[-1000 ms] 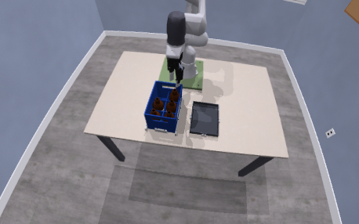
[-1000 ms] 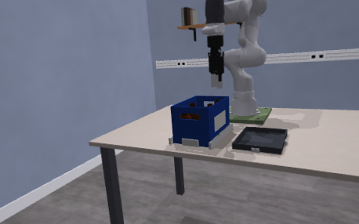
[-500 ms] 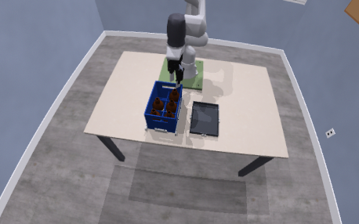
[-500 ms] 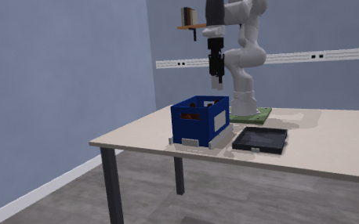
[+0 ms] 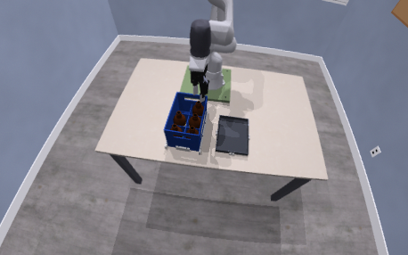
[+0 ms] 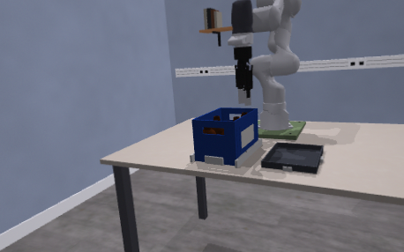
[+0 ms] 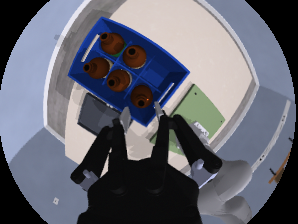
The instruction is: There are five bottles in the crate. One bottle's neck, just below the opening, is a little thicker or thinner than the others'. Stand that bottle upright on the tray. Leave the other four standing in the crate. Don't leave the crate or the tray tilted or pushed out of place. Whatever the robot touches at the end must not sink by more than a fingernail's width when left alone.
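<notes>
Now: the bottle 140 mm below my hand. From my hand the other things lie so: blue crate: 80 mm ahead, 60 mm to the right, 150 mm below; then dark tray: 120 mm ahead, 210 mm to the left, 220 mm below.
</notes>
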